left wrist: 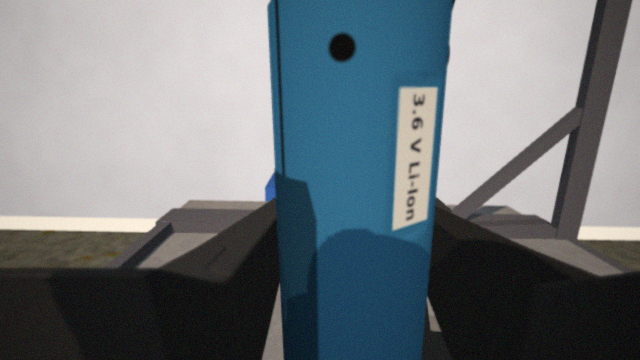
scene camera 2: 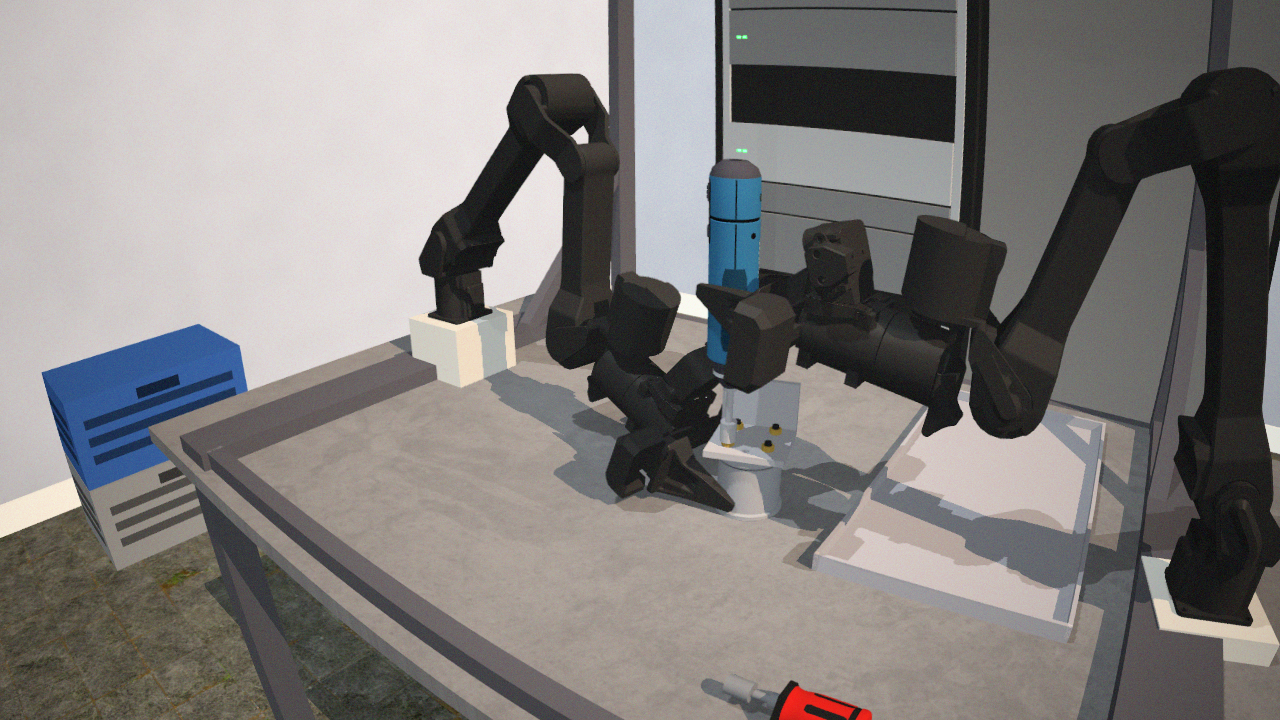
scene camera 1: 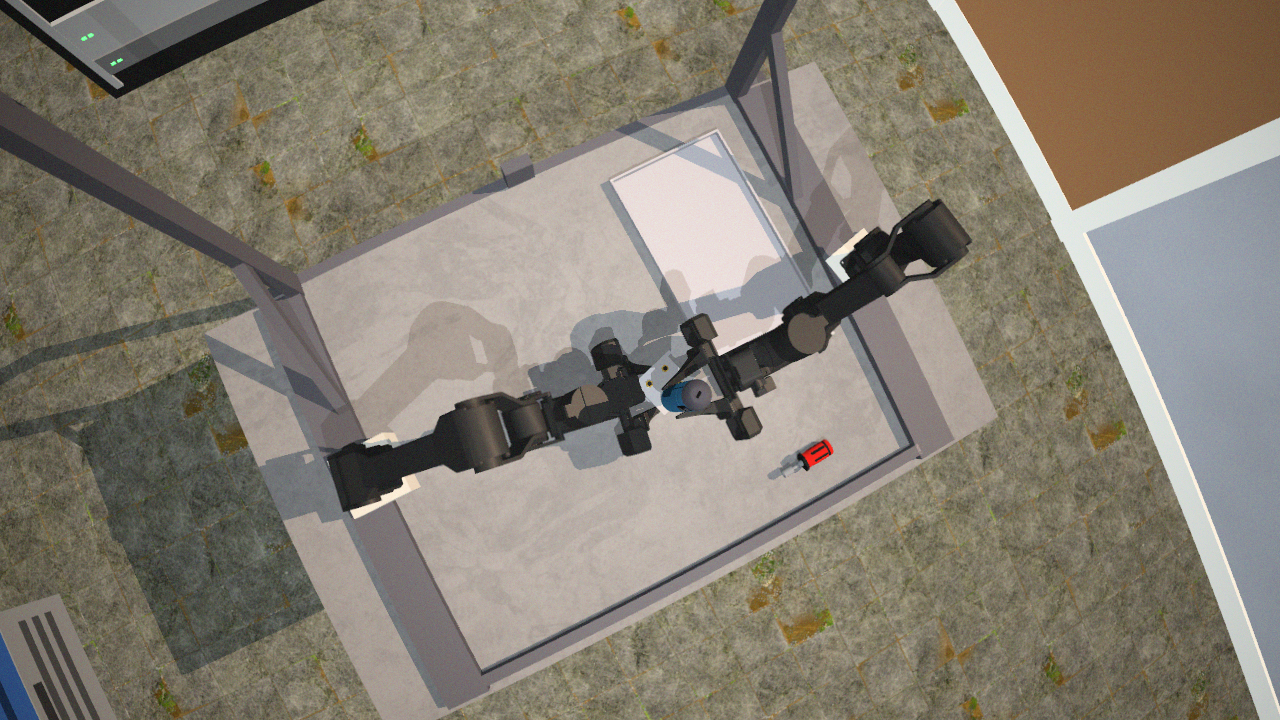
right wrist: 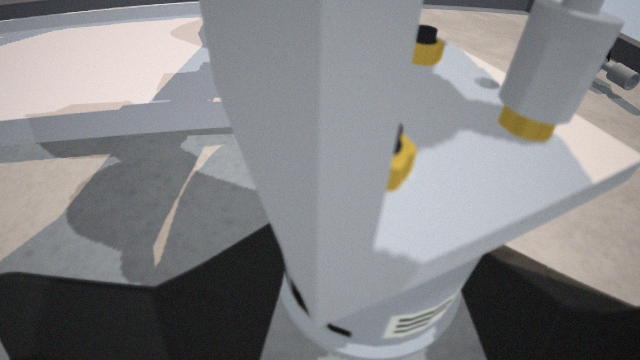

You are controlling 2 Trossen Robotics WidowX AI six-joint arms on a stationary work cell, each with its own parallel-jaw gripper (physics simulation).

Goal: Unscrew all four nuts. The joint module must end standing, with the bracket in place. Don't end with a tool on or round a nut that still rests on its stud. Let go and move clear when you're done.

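Frame: origin at the left arm's base, x right, y back, z down, level; millimetres.
Seen in the pictures: left gripper, fingertip midpoint: (left wrist: 347, 212) (scene camera 2: 712, 283) (scene camera 1: 669, 403); right gripper, fingertip midpoint: (scene camera 2: 754, 496); left arm's base, link origin: (scene camera 2: 1206, 597) (scene camera 1: 862, 265); right arm's base, link origin: (scene camera 2: 460, 314) (scene camera 1: 368, 475).
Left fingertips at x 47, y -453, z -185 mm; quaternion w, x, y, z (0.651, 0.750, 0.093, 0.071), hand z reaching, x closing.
Observation:
Offsets run from my left fingertips to a thing's middle. "spot": to the spot under its first point.
The joint module @[dx +19, dy +34, dz +170 mm] (scene camera 2: 756, 490) (right wrist: 367, 345) stands upright with the bracket @[dx +20, dy +34, dz +123 mm] (scene camera 2: 778, 404) (right wrist: 450, 200) on top. My right gripper (scene camera 2: 747, 488) (right wrist: 370, 235) is shut on the module below the bracket. My left gripper (scene camera 1: 684, 398) (left wrist: 347, 212) is shut on a blue power driver @[dx -4, dy +19, dz +17 mm] (scene camera 1: 680, 396) (scene camera 2: 735, 246) (left wrist: 360, 165), held upright. The driver's socket @[dx -1, dy +18, dz +112 mm] (scene camera 2: 728, 407) (right wrist: 560, 65) is down over the top of one nut @[dx +1, dy +18, dz +138 mm] (right wrist: 527, 125), whose lower part still shows. Other brass nuts @[dx +39, dy +50, dz +138 mm] (scene camera 2: 775, 429) @[spot: dx +1, dy +54, dz +135 mm] (scene camera 2: 768, 445) @[dx +4, dy +53, dz +138 mm] (right wrist: 426, 52) @[dx +36, dy +15, dz +138 mm] (right wrist: 404, 162) sit on black studs; a further one (scene camera 2: 739, 424) is partly behind the socket.
A red-handled driver @[dx -238, dy +148, dz +192 mm] (scene camera 1: 815, 454) (scene camera 2: 821, 704) lies on the table, its grey socket @[spot: dx -223, dy +107, dz +190 mm] (right wrist: 622, 76) showing in the right wrist view. A shallow white tray @[dx +122, dy +263, dz +199 mm] (scene camera 1: 713, 205) (scene camera 2: 939, 586) lies beside the module. Both arms reach in low from opposite sides. Frame posts (scene camera 1: 290, 313) stand at the table edges.

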